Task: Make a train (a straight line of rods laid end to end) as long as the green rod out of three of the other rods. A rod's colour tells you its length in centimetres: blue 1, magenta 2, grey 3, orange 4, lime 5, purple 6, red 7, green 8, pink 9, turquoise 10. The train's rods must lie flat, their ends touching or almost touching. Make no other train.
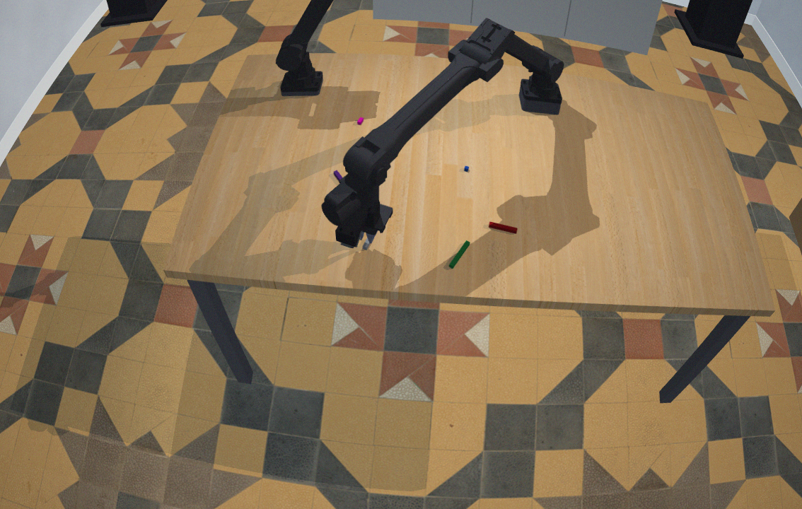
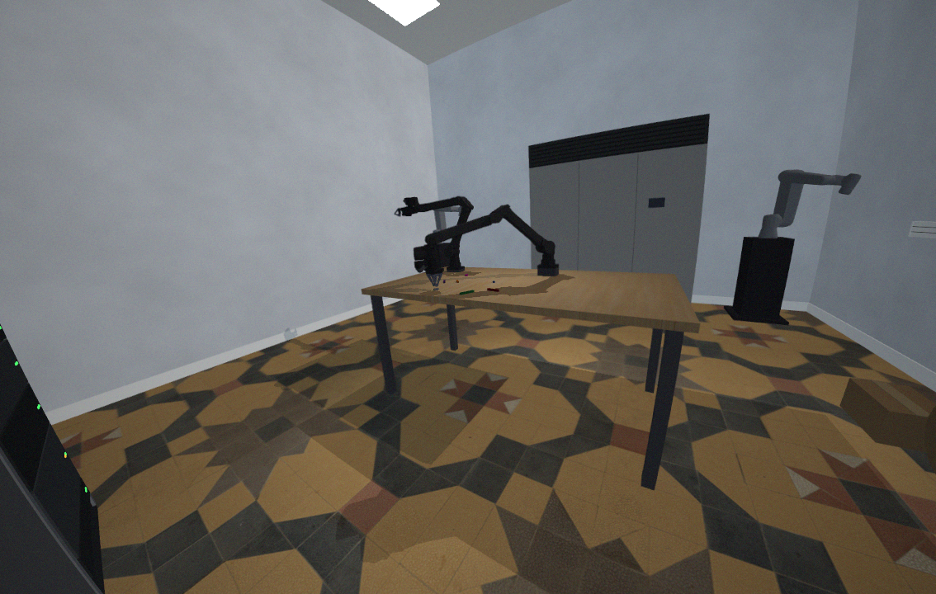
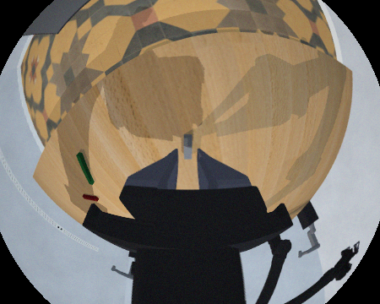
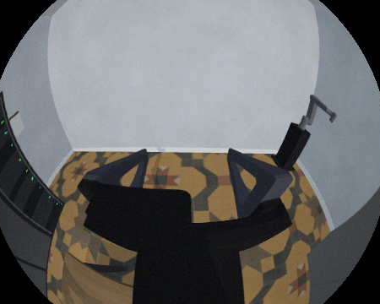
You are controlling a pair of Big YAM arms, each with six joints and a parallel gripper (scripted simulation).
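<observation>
Right now the grey rod is 2 cm below my left hand. The rest, counted from my left hand: green rod (1 cm ahead, 21 cm to the left, 2 cm below); purple rod (19 cm behind, 9 cm to the right, 2 cm below); red rod (8 cm behind, 32 cm to the left, 2 cm below).
</observation>
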